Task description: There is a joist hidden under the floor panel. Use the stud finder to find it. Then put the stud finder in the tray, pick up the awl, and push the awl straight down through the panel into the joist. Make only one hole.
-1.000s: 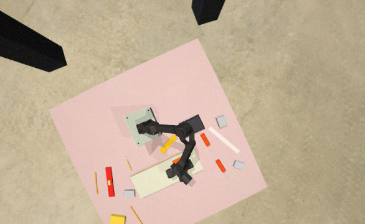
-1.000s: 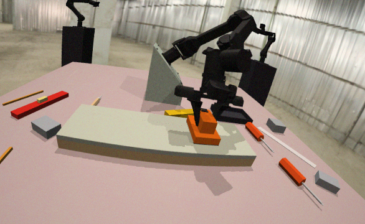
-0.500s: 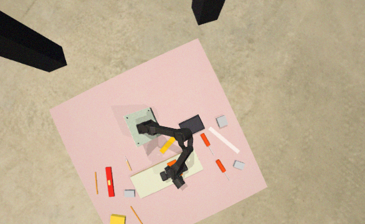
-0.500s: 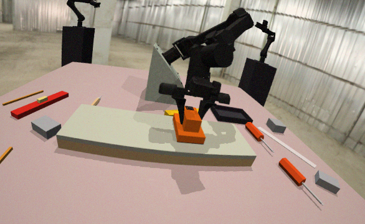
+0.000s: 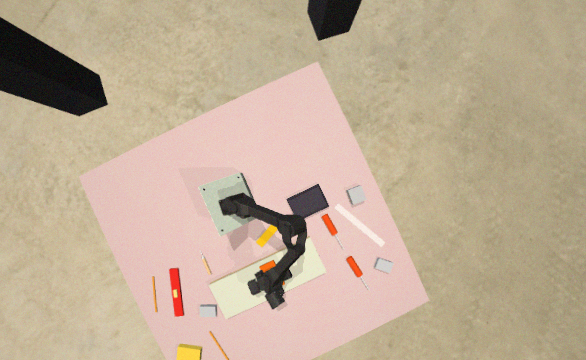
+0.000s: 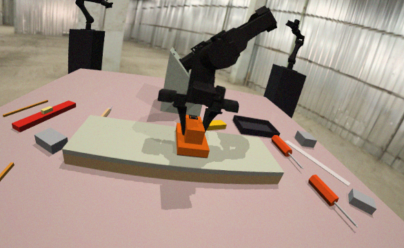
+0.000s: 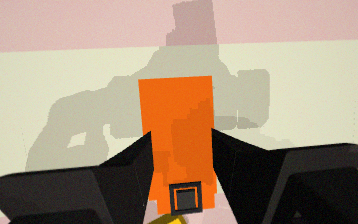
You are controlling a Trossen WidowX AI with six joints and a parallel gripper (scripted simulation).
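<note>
My gripper tip is 260 mm to the right of the dark tray, 260 mm past it and 50 mm above it. Also, from my gripper tip: orange stud finder (20 mm behind, 20 mm above); yellow ruler (200 mm behind, 60 mm below, 50 mm to the left); awl (290 mm to the right, 170 mm behind, 60 mm below).
</note>
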